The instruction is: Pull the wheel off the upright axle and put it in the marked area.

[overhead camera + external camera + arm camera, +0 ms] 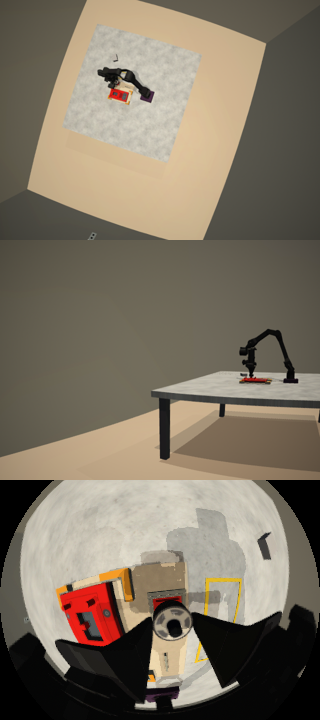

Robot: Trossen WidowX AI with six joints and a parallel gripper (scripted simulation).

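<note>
The wheel is right at my gripper tip.
</note>
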